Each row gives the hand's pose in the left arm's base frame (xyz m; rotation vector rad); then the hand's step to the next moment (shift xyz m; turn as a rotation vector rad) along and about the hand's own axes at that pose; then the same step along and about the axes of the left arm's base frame.
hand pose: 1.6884 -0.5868 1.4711 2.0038 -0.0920 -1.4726
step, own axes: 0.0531 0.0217 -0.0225 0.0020 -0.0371 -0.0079
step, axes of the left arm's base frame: 0.0460 -0.0290 -0.0290 -0.0037 0.0321 -0.0200
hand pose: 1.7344 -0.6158 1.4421 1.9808 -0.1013 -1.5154
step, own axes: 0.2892 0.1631 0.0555 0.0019 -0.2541 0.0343
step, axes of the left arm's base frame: 0.0973 -0.2762 -0.1660 -0.1080 0.1866 -0.1388
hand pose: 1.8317 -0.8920 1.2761 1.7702 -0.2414 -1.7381
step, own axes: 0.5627 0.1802 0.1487 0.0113 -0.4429 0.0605
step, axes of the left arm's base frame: -0.0257 -0.4930 -0.3571 -0.1881 0.3206 -0.2486
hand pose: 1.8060 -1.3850 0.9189 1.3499 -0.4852 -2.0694
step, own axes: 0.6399 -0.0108 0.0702 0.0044 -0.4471 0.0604
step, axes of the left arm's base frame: -0.2533 -0.4207 -0.4164 -0.1872 0.3283 -0.2464
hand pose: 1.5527 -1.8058 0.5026 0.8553 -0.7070 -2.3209
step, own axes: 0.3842 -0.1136 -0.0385 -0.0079 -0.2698 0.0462
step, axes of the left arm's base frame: -0.2545 -0.1822 -0.2530 -0.1131 0.2077 -0.1380
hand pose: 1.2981 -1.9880 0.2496 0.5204 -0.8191 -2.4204
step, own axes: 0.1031 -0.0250 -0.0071 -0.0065 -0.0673 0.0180
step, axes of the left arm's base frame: -0.0864 -0.0469 -0.0404 -0.0279 0.0573 -0.0288
